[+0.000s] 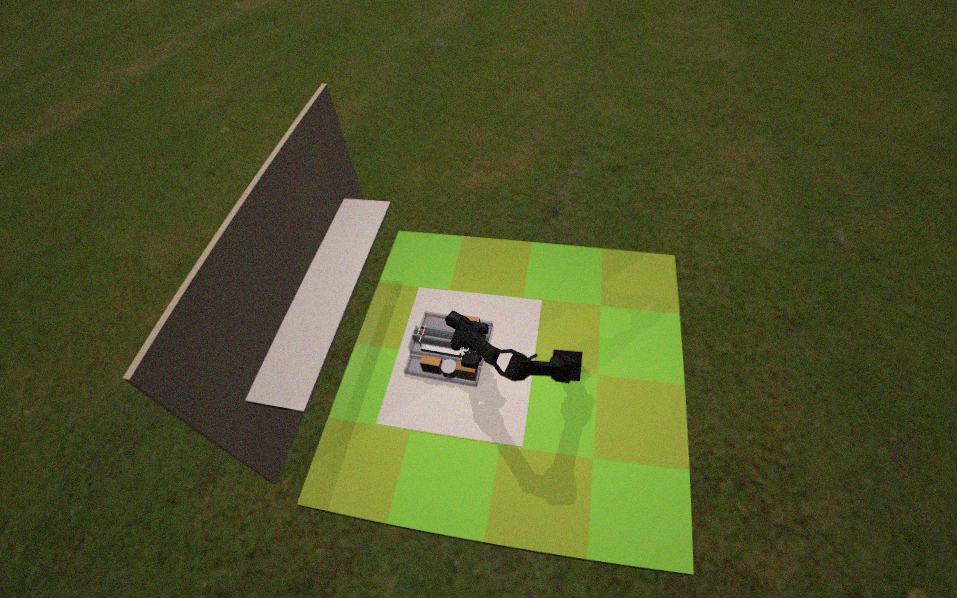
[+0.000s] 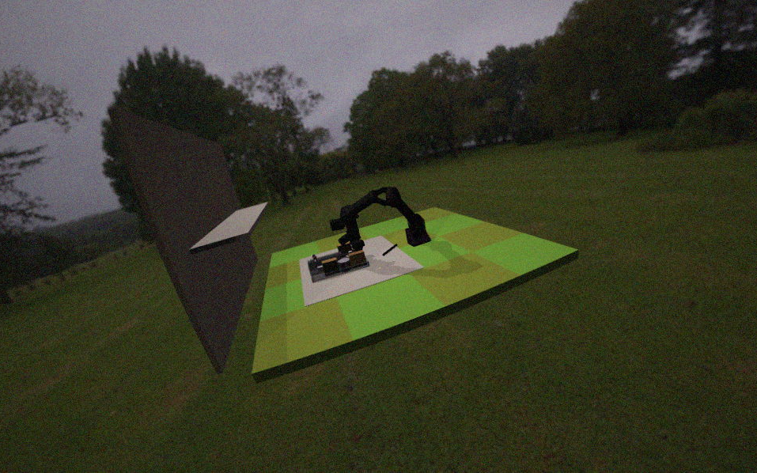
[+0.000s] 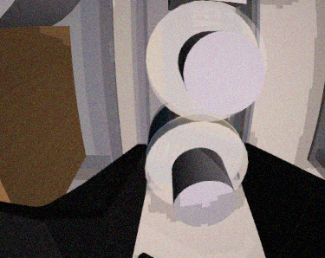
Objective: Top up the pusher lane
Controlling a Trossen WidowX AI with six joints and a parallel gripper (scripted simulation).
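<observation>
My gripper tip is 10 cm short of the grey round tin and 6 cm to the right of it. Round my gripper tip: thin black rod (17 cm behind, 2 cm below, 1 cm to the left); then grey sprung lane (15 cm ahead, 5 cm to the right, 1 cm below); then pusher plate (15 cm ahead, 5 cm to the right, 2 cm above).
</observation>
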